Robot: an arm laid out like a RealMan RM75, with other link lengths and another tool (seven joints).
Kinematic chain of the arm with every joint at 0, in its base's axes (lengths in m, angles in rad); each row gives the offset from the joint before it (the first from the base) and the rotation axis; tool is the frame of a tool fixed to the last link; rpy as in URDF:
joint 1: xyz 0 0 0.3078 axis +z
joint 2: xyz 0 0 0 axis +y
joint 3: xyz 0 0 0.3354 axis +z
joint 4: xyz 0 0 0 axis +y
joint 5: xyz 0 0 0.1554 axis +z
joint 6: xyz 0 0 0 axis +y
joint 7: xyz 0 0 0.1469 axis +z
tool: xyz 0.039 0.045 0.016 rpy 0 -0.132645 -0.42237
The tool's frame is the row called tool.
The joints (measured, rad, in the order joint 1, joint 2, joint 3, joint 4, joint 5, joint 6, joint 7), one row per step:
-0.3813 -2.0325 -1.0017 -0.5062 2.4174 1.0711 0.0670
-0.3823 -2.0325 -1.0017 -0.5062 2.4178 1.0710 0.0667
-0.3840 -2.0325 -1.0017 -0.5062 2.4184 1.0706 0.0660
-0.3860 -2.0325 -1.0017 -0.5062 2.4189 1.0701 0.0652
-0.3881 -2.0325 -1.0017 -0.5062 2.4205 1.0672 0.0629
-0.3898 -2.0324 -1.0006 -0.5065 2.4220 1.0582 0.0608
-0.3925 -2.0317 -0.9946 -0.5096 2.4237 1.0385 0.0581
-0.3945 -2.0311 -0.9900 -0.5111 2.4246 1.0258 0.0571
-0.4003 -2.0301 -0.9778 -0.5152 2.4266 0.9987 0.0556
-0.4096 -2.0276 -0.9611 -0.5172 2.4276 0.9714 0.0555
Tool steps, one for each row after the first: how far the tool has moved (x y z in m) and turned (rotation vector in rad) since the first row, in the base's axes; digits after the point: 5 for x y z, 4 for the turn. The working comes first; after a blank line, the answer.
Tool pose at each row, in the base's axes (x y z in m, rotation vector in rad; the steps are taken from these numbers as rounded here):
-0.25134 0.35080 0.05448 -1.6015 -0.8070 -1.0021
-0.25096 0.35104 0.05443 -1.6024 -0.8063 -1.0028
-0.25035 0.35145 0.05435 -1.6039 -0.8056 -1.0041
-0.24965 0.35194 0.05427 -1.6055 -0.8049 -1.0056
-0.24905 0.35255 0.05387 -1.6087 -0.8067 -1.0061
-0.24909 0.35335 0.05258 -1.6144 -0.8133 -1.0010
-0.24894 0.35459 0.04939 -1.6291 -0.8269 -0.9896
-0.24890 0.35537 0.04719 -1.6393 -0.8348 -0.9809
-0.24785 0.35702 0.04187 -1.6647 -0.8496 -0.9630
-0.24635 0.35911 0.03608 -1.6959 -0.8596 -0.9411

0.00038 0.00024 -0.00005 -0.0003 0.0001 -0.0012
0.00099 0.00065 -0.00013 -0.0010 -0.0002 -0.0029
0.00169 0.00114 -0.00021 -0.0018 -0.0005 -0.0049
0.00229 0.00175 -0.00061 -0.0052 -0.0013 -0.0060
0.00225 0.00255 -0.00190 -0.0134 -0.0003 -0.0030
0.00240 0.00379 -0.00509 -0.0326 0.0027 0.0022
0.00244 0.00457 -0.00729 -0.0453 0.0060 0.0054
0.00349 0.00622 -0.01261 -0.0741 0.0143 0.0092
0.00499 0.00831 -0.01840 -0.1052 0.0284 0.0099

